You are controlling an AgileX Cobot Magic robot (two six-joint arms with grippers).
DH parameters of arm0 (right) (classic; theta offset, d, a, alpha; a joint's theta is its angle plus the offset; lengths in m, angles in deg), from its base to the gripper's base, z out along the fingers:
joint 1: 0 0.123 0 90
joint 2: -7.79 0 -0.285 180
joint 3: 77.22 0 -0.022 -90
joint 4: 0 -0.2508 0 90
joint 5: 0 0 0.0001 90
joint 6: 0 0.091 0 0
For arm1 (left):
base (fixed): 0 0 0 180
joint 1: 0 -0.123 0 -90
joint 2: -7.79 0 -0.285 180
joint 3: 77.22 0 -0.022 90
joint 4: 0 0.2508 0 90
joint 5: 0 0 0.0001 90
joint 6: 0 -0.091 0 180
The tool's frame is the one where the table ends.
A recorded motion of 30 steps. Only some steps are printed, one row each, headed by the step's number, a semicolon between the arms.
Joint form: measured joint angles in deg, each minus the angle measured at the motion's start. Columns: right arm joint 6, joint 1, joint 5, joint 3, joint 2, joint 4; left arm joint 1, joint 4, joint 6, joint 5, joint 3, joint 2.
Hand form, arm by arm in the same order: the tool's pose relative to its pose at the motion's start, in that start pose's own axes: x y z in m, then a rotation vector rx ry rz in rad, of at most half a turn. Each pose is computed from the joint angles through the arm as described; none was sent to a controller.
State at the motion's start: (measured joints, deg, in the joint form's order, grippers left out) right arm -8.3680 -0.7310 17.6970 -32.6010 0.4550 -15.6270; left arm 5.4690 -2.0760 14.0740 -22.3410 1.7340 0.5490
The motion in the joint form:
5: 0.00 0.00 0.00 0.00 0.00 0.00; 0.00 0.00 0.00 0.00 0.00 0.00
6: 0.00 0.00 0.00 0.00 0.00 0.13; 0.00 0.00 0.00 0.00 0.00 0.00
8: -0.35 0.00 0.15 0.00 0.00 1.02; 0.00 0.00 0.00 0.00 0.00 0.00
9: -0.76 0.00 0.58 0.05 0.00 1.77; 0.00 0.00 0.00 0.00 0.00 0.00
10: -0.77 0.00 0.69 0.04 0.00 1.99; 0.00 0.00 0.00 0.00 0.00 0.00
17: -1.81 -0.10 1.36 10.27 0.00 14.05; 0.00 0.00 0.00 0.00 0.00 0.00
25: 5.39 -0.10 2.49 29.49 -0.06 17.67; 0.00 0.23 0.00 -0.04 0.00 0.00
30: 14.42 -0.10 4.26 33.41 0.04 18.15; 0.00 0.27 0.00 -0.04 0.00 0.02
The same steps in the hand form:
5: 0.0000 0.0000 0.0000 0.0000 0.0000 0.0000; 0.0000 0.0000 0.0000 0.0000 0.0000 0.0000
6: 0.0000 -0.0001 0.0000 0.0007 0.0001 -0.0022; 0.0000 0.0000 0.0000 0.0000 0.0000 0.0000
8: 0.0003 -0.0005 0.0000 0.0050 0.0034 -0.0231; 0.0000 0.0000 0.0000 0.0000 0.0000 0.0000
9: 0.0013 -0.0008 0.0001 0.0080 0.0123 -0.0426; 0.0000 0.0000 0.0000 0.0000 0.0000 0.0000
10: 0.0014 -0.0009 0.0001 0.0089 0.0142 -0.0464; 0.0000 0.0000 0.0000 0.0000 0.0000 0.0000
17: 0.0611 -0.0147 0.0108 0.0706 0.2154 -0.2556; 0.0000 0.0000 0.0000 0.0000 0.0000 0.0000
25: 0.1740 -0.0289 0.0017 0.1018 0.5689 -0.1745; 0.0000 0.0002 0.0000 -0.0017 0.0003 0.0037
30: 0.1981 -0.0314 -0.0065 0.1558 0.6558 -0.0259; 0.0000 0.0002 0.0000 -0.0018 -0.0001 0.0044

